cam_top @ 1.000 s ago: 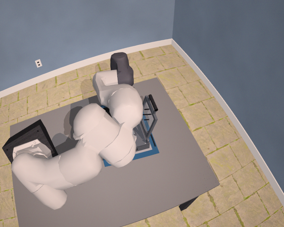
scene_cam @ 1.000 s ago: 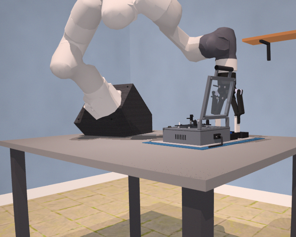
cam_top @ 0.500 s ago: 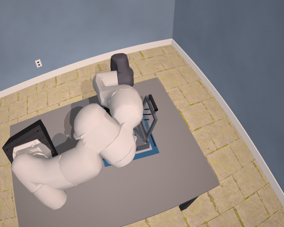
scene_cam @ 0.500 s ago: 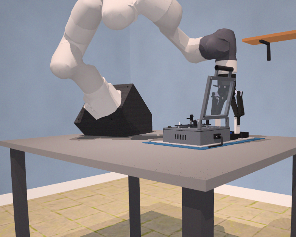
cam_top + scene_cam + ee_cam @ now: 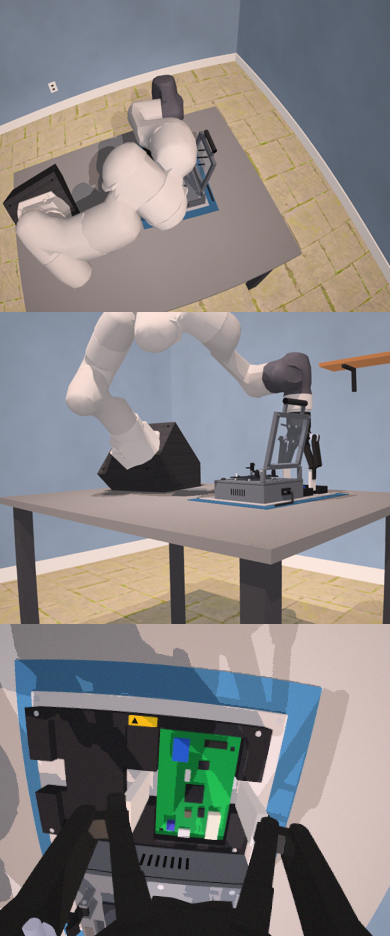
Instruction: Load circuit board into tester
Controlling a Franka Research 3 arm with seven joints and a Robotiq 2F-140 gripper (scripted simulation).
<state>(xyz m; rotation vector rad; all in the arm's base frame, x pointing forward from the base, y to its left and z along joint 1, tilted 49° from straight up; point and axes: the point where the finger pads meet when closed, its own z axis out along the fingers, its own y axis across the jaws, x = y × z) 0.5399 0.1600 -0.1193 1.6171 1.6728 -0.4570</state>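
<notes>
Now: the green circuit board 2 cm below my hand. The rest, counted from my hand: black nest (16 cm to the right, 5 cm behind, 3 cm above); then tester lid (18 cm to the right, 14 cm above, 7 cm ahead).
</notes>
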